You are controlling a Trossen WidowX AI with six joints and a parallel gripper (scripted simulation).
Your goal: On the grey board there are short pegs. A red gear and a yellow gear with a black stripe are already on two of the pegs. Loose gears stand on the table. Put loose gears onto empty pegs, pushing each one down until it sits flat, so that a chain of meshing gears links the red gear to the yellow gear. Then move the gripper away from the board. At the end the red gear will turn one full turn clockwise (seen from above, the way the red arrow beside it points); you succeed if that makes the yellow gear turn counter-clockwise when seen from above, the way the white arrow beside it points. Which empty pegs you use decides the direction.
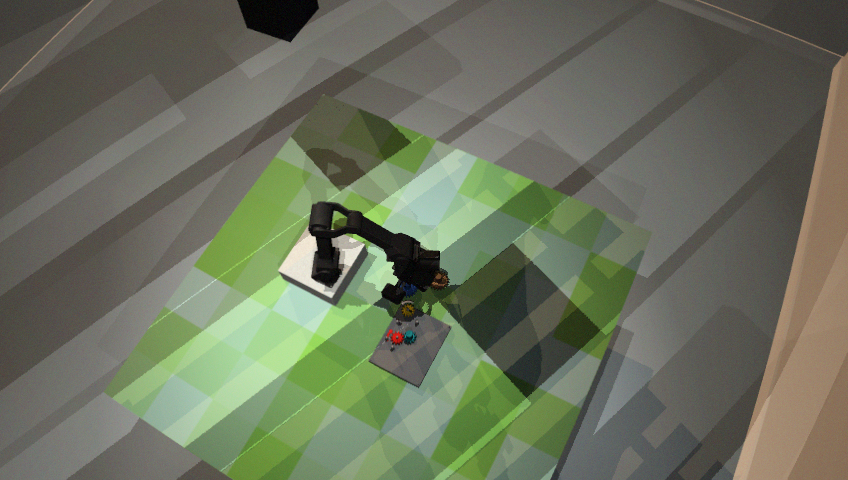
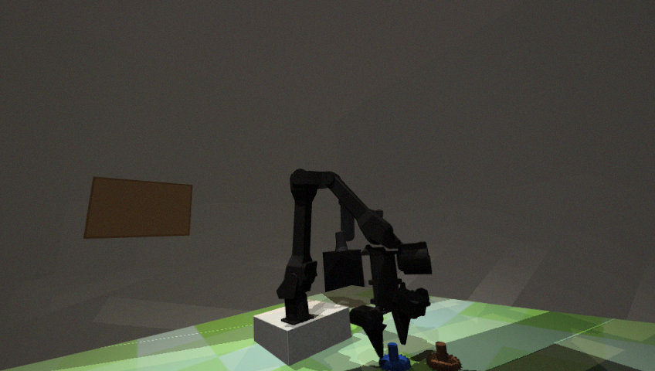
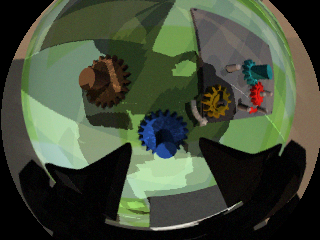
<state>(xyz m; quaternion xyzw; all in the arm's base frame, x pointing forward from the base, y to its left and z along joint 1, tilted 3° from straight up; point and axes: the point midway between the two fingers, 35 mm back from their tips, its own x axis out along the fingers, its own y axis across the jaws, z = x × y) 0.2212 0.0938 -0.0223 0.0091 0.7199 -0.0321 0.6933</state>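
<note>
Right now the curved white arrow is 50 mm to the right of my gripper tip, 20 mm below it and 20 mm ahead of it. From my gripper tip the other things lie so: brown gear 80 mm ahead, 60 mm to the left, 10 mm below; blue gear 10 mm below; teal gear 140 mm to the right, 80 mm ahead.
</note>
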